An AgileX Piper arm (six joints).
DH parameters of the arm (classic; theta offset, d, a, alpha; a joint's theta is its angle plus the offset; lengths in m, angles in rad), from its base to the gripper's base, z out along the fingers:
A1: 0 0.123 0 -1.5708
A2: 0.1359 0 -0.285 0
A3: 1.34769 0 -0.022 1.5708
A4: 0 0.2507 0 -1.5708
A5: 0 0 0 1.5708
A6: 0 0.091 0 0
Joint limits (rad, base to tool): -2.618..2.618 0..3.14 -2.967..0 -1.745..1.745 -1.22..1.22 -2.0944..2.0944
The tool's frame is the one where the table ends.
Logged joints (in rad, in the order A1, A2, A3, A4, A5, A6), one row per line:
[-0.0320, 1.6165, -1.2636, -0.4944, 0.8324, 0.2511]
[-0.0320, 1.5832, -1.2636, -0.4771, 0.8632, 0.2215]
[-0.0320, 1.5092, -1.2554, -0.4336, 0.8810, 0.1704]
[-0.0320, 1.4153, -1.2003, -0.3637, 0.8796, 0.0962]
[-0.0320, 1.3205, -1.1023, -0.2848, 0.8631, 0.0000]
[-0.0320, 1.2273, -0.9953, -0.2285, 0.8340, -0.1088]
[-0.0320, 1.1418, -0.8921, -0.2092, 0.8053, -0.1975]
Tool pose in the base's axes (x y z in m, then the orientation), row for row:
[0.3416, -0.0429, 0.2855, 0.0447, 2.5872, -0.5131]
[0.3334, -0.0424, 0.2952, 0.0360, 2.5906, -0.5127]
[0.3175, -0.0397, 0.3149, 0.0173, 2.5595, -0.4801]
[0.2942, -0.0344, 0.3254, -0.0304, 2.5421, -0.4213]
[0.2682, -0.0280, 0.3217, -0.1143, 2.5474, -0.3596]
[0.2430, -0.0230, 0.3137, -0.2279, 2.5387, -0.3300]
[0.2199, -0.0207, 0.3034, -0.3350, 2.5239, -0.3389]
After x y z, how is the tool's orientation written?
As a rotation vector, in radians.
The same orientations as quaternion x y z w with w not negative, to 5 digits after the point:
[0.01641, 0.94982, -0.18837, 0.24916]
[0.01321, 0.95033, -0.18808, 0.24765]
[0.00640, 0.94757, -0.17774, 0.26548]
[-0.01133, 0.94742, -0.15702, 0.27858]
[-0.04262, 0.94980, -0.13408, 0.27943]
[-0.08508, 0.94771, -0.12319, 0.28183]
[-0.12511, 0.94257, -0.12657, 0.28265]

